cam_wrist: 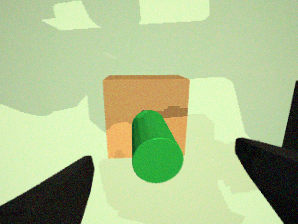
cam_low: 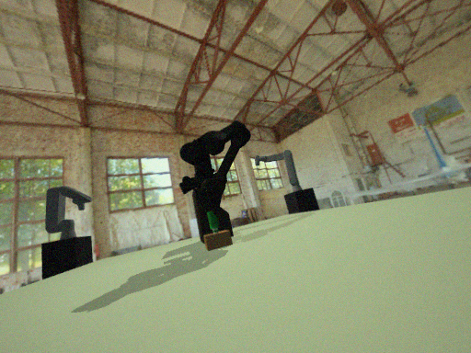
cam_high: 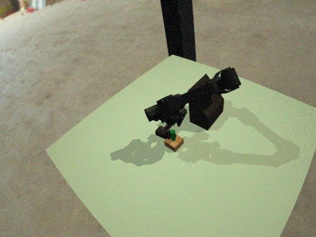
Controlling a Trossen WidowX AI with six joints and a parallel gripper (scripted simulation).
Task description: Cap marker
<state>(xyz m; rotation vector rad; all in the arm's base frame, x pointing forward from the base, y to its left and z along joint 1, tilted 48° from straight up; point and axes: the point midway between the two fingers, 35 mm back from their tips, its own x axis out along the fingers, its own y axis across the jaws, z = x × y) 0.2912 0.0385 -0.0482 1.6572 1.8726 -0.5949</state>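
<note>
Now: the green cap 10 mm ahead of my gripper tip and 10 mm below it. The rest, counted from my gripper tip: marker 10 mm ahead, 20 mm below; then holder block 10 mm ahead, 70 mm below.
</note>
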